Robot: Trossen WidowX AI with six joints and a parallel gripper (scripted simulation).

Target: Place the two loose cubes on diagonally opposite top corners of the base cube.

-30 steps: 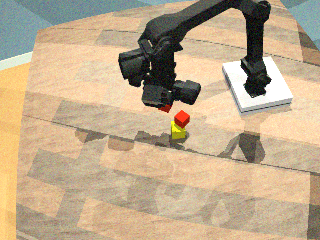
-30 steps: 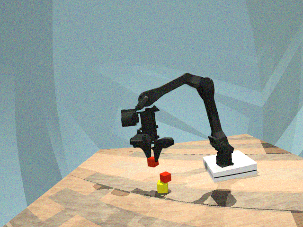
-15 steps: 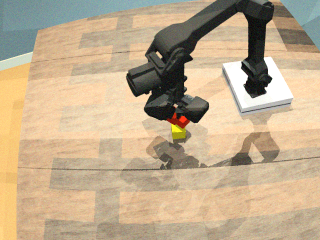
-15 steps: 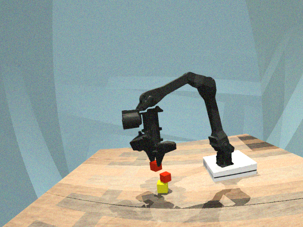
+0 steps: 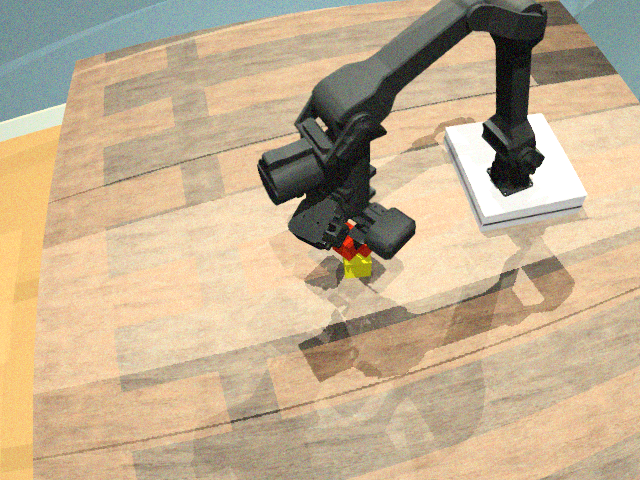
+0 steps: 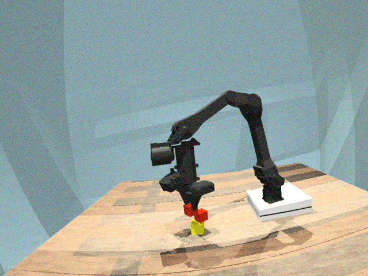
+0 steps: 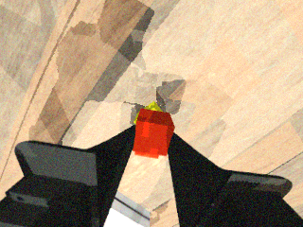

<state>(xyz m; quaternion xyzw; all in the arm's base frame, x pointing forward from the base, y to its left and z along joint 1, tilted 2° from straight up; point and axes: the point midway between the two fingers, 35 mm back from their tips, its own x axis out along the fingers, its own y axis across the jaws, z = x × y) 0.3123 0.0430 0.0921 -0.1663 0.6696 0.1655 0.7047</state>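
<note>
The yellow base cube is 20 mm behind my gripper tip, 10 mm to the right of it and 70 mm below it.
</note>
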